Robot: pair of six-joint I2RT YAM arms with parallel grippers.
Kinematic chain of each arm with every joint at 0, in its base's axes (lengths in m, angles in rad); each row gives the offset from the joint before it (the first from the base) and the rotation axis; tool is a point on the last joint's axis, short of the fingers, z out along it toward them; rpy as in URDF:
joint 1: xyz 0 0 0.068 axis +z
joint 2: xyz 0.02 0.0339 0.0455 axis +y
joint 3: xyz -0.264 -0.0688 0 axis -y
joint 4: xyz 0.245 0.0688 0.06 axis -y
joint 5: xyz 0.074 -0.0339 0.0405 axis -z
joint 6: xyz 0.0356 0 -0.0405 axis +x
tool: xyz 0 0 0 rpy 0 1.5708 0
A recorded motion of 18 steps. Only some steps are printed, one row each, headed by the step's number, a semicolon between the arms.
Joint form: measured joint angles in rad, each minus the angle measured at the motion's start. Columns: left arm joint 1, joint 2, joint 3, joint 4, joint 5, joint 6; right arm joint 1, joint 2, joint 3, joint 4, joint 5, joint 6.
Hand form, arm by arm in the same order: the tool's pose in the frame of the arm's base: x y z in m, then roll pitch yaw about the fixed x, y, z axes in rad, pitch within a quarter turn. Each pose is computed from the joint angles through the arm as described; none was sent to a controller.
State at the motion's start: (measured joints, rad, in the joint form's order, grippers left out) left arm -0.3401 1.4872 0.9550 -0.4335 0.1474 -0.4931; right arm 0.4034 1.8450 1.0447 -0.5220 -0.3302 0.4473
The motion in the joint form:
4: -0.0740 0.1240 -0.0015 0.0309 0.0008 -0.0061; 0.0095 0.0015 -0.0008 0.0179 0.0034 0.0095
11: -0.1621 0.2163 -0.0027 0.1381 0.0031 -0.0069; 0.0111 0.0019 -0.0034 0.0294 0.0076 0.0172
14: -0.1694 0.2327 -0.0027 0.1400 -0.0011 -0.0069; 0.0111 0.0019 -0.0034 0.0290 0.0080 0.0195
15: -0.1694 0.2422 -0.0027 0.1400 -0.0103 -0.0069; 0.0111 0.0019 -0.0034 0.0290 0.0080 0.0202
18: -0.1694 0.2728 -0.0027 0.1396 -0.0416 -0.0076; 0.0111 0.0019 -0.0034 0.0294 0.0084 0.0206
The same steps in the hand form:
4: 0.2859 -0.1314 0.1797 -2.7592 0.3761 -3.0216; 0.3008 0.1442 0.1290 2.7354 0.0977 3.1213
11: 0.2863 -0.1633 0.1573 -2.7496 0.3866 -3.1065; 0.3011 0.1448 0.1286 2.7347 0.1041 3.1147
14: 0.2860 -0.1657 0.1523 -2.7609 0.3760 -3.1160; 0.3011 0.1448 0.1286 2.7350 0.1030 3.1125
15: 0.2865 -0.1656 0.1493 -2.7736 0.3719 -3.1162; 0.3011 0.1448 0.1286 2.7350 0.1027 3.1119
18: 0.2878 -0.1651 0.1396 -2.8157 0.3591 -3.1160; 0.3012 0.1448 0.1286 2.7351 0.1031 3.1114

